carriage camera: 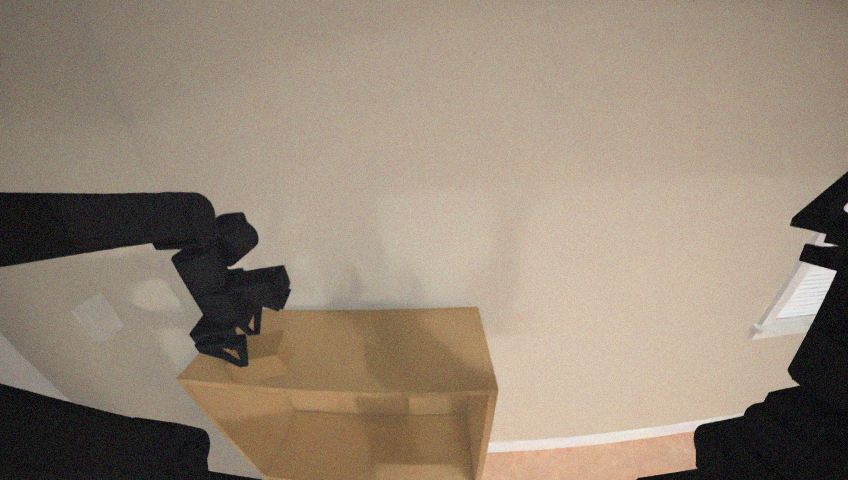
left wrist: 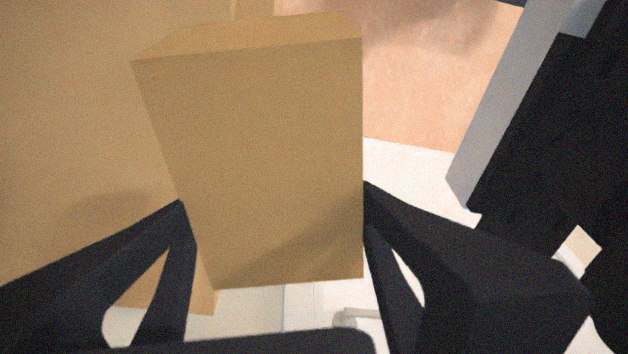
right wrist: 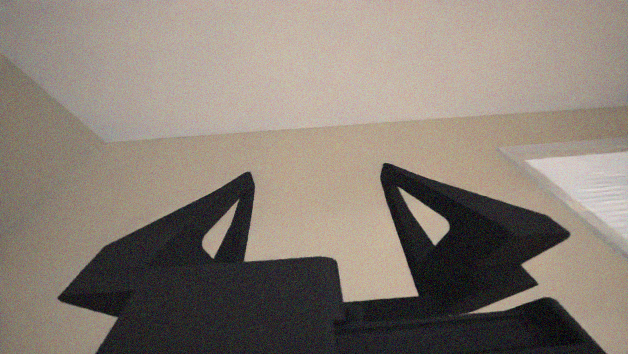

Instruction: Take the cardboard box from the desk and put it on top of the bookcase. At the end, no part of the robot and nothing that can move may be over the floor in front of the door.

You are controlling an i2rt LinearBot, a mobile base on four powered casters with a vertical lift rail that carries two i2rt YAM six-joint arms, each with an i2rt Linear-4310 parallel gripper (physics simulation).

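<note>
The cardboard box is held between the fingers of my left gripper, over the left part of the top of the wooden bookcase. Whether the box touches the top cannot be told. In the left wrist view the box's right side has floor and a white surface behind it. My right gripper is open and empty, raised at the right of the carriage view. Part of a white door with its handle shows at the bottom of the left wrist view. The desk does not show.
A beige wall stands behind the bookcase. A window is at the right. Orange-brown floor shows at the bottom right of the carriage view. A grey and black robot part stands at the right in the left wrist view.
</note>
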